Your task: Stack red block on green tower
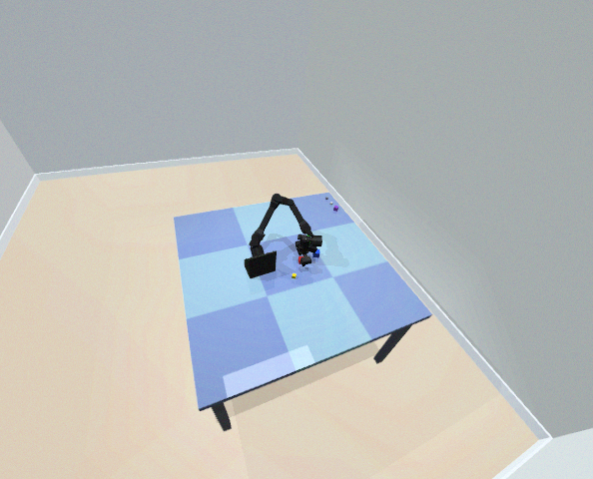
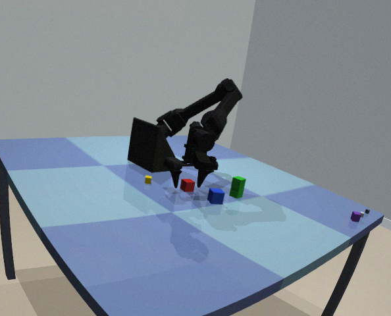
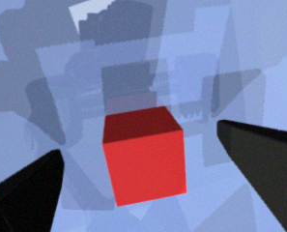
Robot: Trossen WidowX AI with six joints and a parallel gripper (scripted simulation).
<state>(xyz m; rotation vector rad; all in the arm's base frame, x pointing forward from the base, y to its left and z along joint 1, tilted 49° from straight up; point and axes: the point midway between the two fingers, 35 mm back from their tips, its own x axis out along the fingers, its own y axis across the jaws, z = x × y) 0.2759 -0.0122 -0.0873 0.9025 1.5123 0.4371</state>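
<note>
The blue block is 12 cm ahead of my gripper tip, 1 cm to the left of it and 1 cm above it. From my gripper tip the other things lie so: small yellow block: 11 cm behind, 9 cm to the right; red block: 1 cm above; purple block: 55 cm ahead, 38 cm to the left, 1 cm above.
</note>
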